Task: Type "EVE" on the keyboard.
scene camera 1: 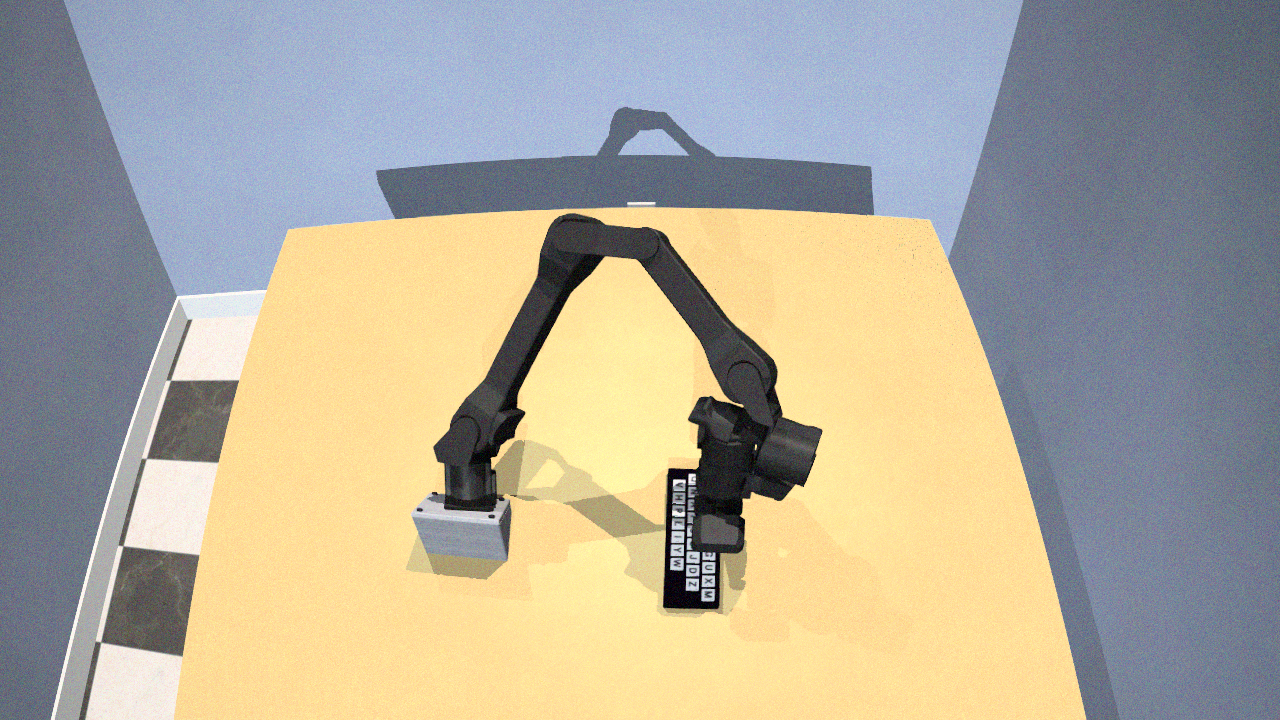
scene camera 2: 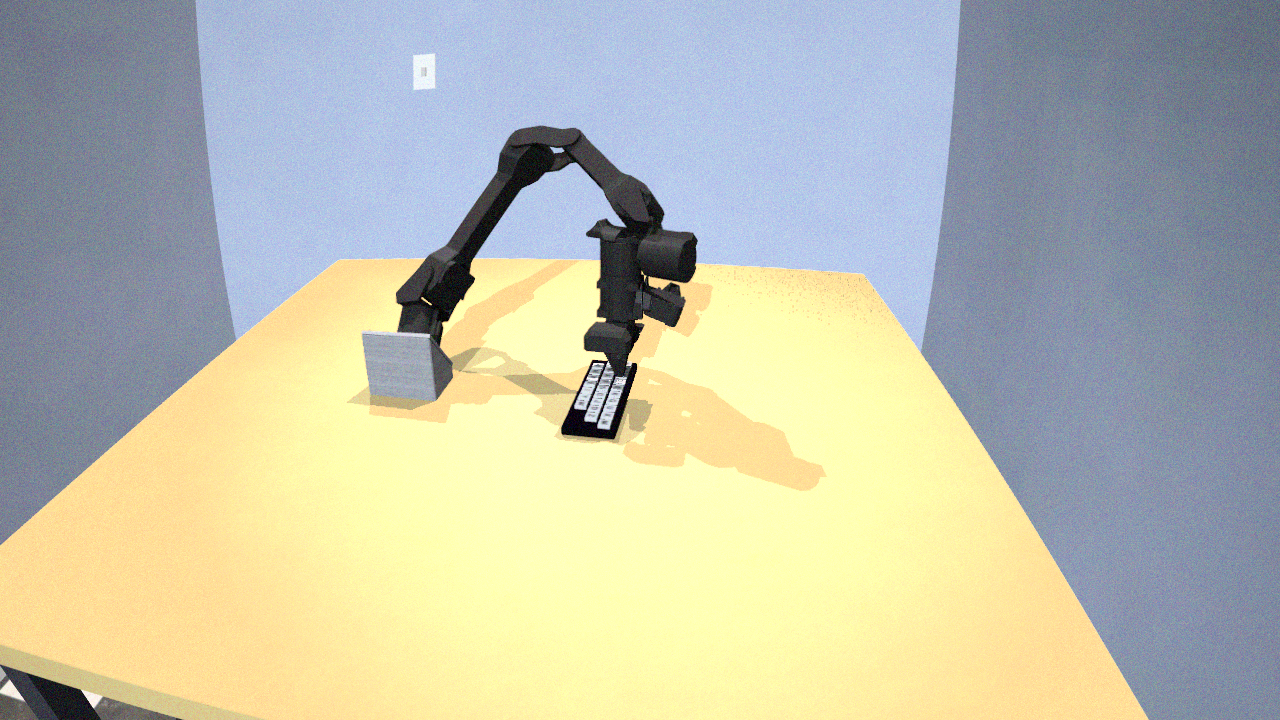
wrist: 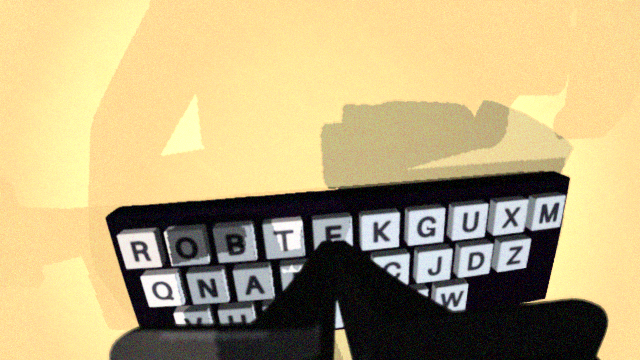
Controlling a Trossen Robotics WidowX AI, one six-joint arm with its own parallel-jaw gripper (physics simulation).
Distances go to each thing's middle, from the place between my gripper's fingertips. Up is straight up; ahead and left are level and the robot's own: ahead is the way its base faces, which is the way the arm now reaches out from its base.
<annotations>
Now: the key (wrist: 327,227) 20 mm below my hand. Also, from my hand: black keyboard (wrist: 471,243) (20 mm behind, 10 mm to the right, 30 mm below).
</annotations>
